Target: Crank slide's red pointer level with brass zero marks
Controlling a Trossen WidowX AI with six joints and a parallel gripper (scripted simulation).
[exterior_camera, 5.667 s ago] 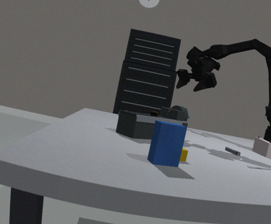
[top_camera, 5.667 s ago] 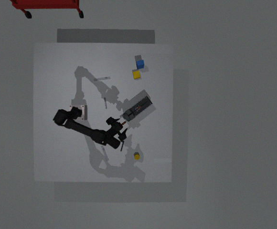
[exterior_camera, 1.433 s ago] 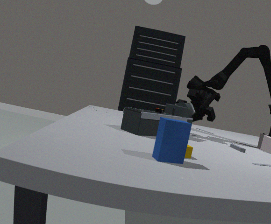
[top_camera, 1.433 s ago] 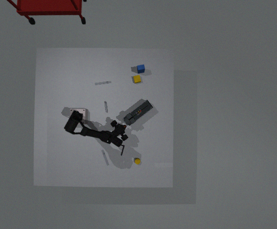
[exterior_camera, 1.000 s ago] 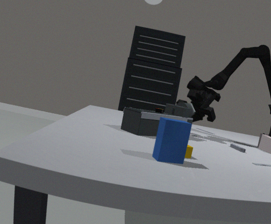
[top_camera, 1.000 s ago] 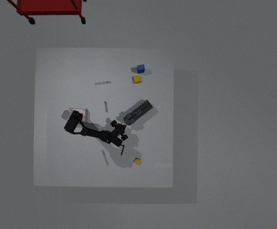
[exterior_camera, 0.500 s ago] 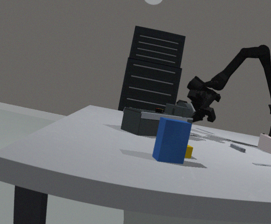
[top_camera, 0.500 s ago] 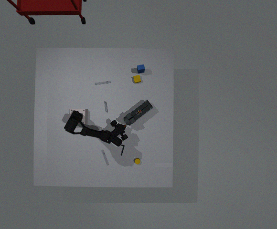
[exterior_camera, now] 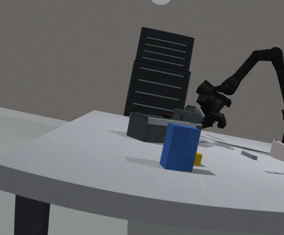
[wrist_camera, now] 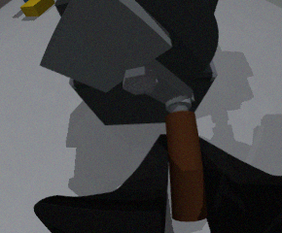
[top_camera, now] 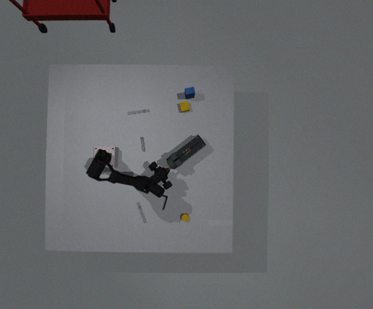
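My gripper tip is now 2 cm below the brown crank handle, 1 cm to the left of it and 1 cm past it. Also, from my gripper tip: red pointer 14 cm to the left, 11 cm ahead, 4 cm above; black hex key 21 cm to the right, 4 cm below; yellow block 43 cm to the left, 4 cm ahead, 3 cm below.
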